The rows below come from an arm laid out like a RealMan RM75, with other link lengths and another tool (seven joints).
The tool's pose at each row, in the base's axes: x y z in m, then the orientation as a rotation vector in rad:
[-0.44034 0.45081 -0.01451 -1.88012 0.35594 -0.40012]
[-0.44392 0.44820 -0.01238 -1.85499 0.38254 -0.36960]
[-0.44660 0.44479 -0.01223 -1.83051 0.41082 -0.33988]
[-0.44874 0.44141 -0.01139 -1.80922 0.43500 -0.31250]
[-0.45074 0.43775 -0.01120 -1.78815 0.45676 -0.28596]
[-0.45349 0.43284 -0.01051 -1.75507 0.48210 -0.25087]
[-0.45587 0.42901 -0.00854 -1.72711 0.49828 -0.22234]
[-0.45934 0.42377 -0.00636 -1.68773 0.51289 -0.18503]
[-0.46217 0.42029 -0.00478 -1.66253 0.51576 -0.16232]
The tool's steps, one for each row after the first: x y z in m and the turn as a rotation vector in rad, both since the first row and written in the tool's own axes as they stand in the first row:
[-0.00187 -0.00097 -0.00444 0.01687 -0.00683 0.03854]
[-0.00279 0.00015 -0.00853 0.03223 -0.01223 0.07782]
[-0.00317 0.00058 -0.01258 0.04522 -0.01815 0.11264]
[-0.00337 0.00171 -0.01660 0.05829 -0.02466 0.14552]
[-0.00365 0.00281 -0.02215 0.08096 -0.03468 0.18831]
[-0.00394 0.00234 -0.02704 0.10121 -0.04499 0.22069]
[-0.00457 0.00218 -0.03366 0.13176 -0.06172 0.25975]
[-0.00545 0.00198 -0.03833 0.15303 -0.07500 0.28002]

